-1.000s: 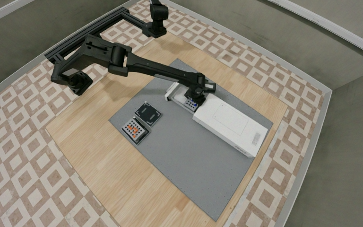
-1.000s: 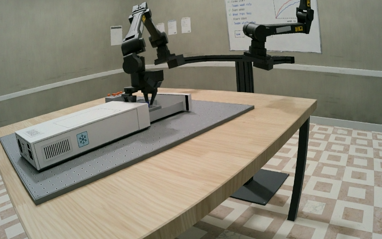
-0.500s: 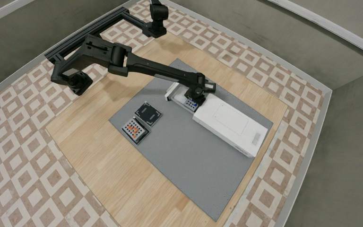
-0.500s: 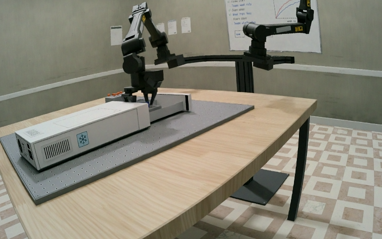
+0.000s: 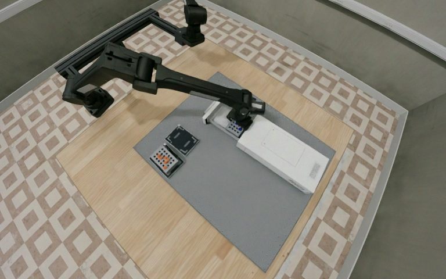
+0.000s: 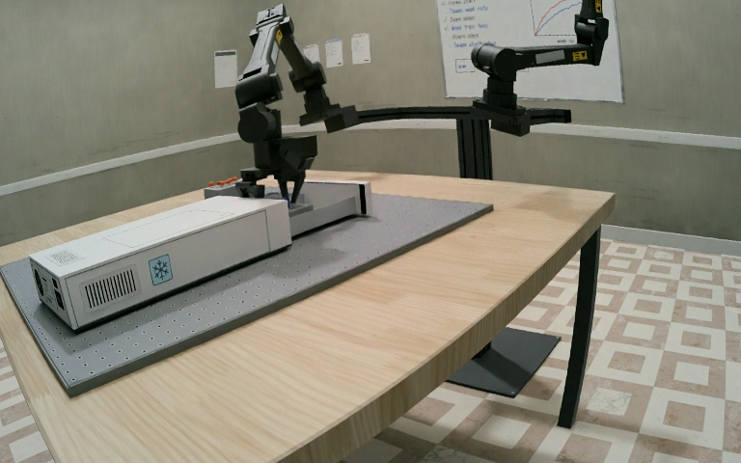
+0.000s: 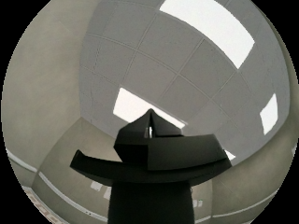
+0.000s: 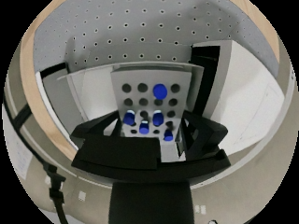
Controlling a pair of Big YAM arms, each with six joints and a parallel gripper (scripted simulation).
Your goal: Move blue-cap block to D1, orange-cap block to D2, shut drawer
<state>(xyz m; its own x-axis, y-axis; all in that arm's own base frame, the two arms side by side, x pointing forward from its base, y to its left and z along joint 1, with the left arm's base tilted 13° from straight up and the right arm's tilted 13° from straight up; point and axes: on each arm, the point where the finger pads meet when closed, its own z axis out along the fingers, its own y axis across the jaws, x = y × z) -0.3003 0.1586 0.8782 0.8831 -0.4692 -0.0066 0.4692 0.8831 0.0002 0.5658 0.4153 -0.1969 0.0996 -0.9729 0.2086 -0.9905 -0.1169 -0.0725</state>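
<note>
Now: right hand 10 cm short of the white cooler and 1 cm to the right of it. Round my right hand: dark deck slot D1 (18 cm behind, 28 cm to the right, 4 cm below); dark deck slot D2 (15 cm behind, 41 cm to the right, 4 cm below).
</note>
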